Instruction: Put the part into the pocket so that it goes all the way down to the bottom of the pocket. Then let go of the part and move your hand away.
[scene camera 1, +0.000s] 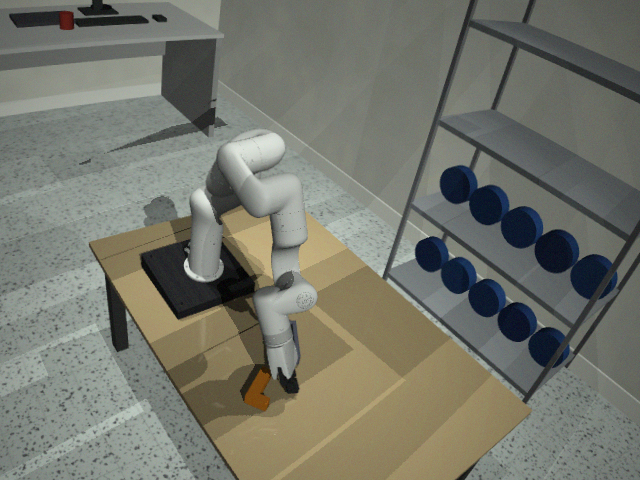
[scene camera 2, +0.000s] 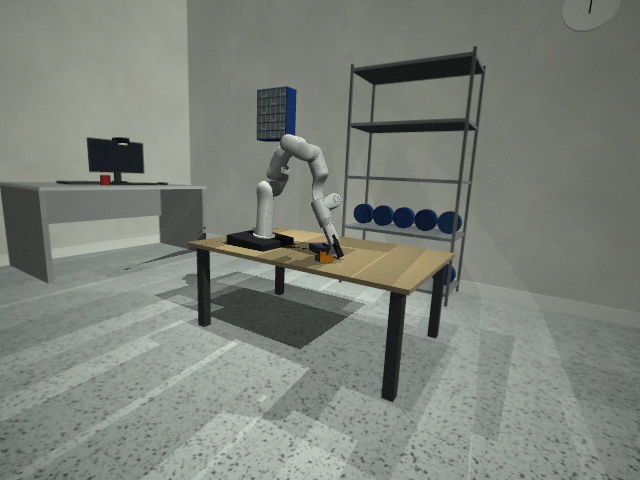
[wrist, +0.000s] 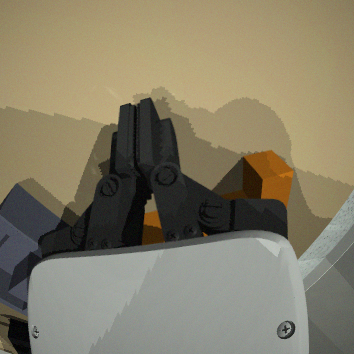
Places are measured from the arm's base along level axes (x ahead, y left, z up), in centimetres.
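Pixels of known places: gripper, fingertip midpoint: (scene camera 1: 293, 391) (scene camera 2: 341, 256) (wrist: 144, 118); arm's base, link origin: (scene camera 1: 203, 267) (scene camera 2: 264, 235).
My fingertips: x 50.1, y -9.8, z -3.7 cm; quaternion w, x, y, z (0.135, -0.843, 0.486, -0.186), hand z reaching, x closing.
Ahead of a thing's pixels: the offset from my fingertips to its top centre. Level surfaces: height alone.
The orange L-shaped part @(dx -5.6, dy -5.6, dz +2.0 cm) (scene camera 1: 253, 395) (scene camera 2: 325, 256) (wrist: 278, 186) lies on the wooden table, beside the gripper. A blue-grey block @(dx -14.1, dy +9.7, dz +2.7 cm) (scene camera 1: 296, 342) (scene camera 2: 318, 248) (wrist: 31, 220) stands on the table on the arm-base side of the fingers, mostly hidden by the hand in the scene camera 1 view; its pocket cannot be made out. My gripper (scene camera 1: 292, 387) (scene camera 2: 339, 254) (wrist: 144, 118) is shut and empty, its fingertips low over the table. In the wrist view the part is to the right, partly hidden behind the fingers and hand, and the block is at the left edge.
The wooden table @(dz -0.9 cm) (scene camera 1: 356, 418) (scene camera 2: 392, 268) carries the arm's black base plate (scene camera 1: 178, 291) (scene camera 2: 250, 241). A shelf rack (scene camera 1: 553, 47) (scene camera 2: 413, 125) with blue discs stands beyond the table's far side. A grey desk (scene camera 1: 188, 29) (scene camera 2: 180, 187) is farther back at the left.
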